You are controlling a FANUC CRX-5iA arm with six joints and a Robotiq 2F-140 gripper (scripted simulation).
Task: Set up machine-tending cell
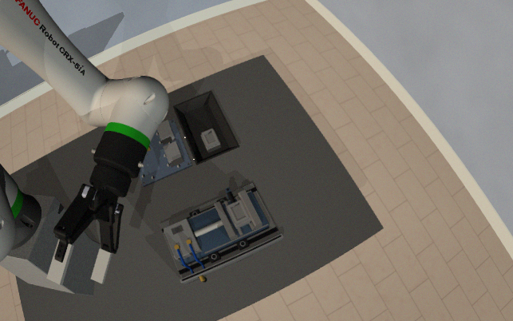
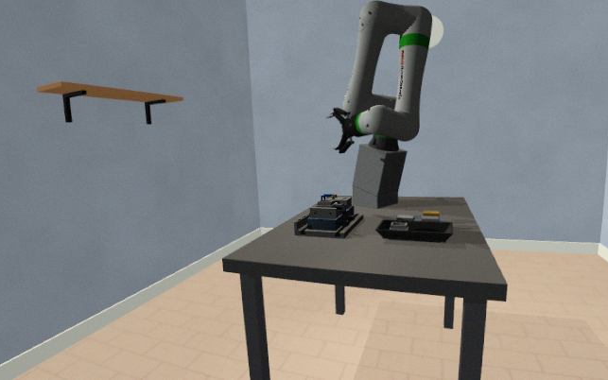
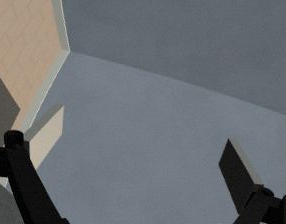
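Now: hand 420 mm to the right of the brass blank, 350 mm above it and 210 mm short of it. Round my hand: white rod 300 mm below, 250 mm ahead, 40 mm to the left; vise 330 mm below, 270 mm ahead, 40 mm to the left.
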